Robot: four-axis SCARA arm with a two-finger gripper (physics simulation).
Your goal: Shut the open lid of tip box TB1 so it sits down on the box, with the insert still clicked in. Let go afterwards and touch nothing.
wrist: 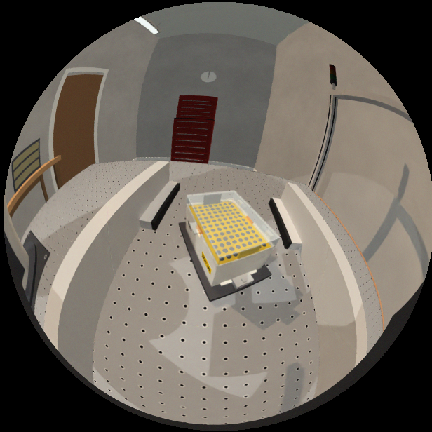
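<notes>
Tip box TB1 [205, 260] is a white box on a dark base plate [214, 293], near the middle of the wrist view, turned at an angle. Its yellow insert [231, 227] with rows of holes lies level in the box. The clear lid [262, 223] extends over the insert, its rim around the top; whether it sits fully down or is slightly raised I cannot tell. My gripper [227, 182] is shut with nothing held, a gap showing between its black pads. The box shows between and beyond the fingertips, with visible space on both sides.
A perforated table top [165, 345] spreads under and around the box. Shadows fall to the box's right and front. A dark bracket-like part [37, 260] stands at the far left. A red cabinet [193, 140] and a brown door [77, 125] are in the background.
</notes>
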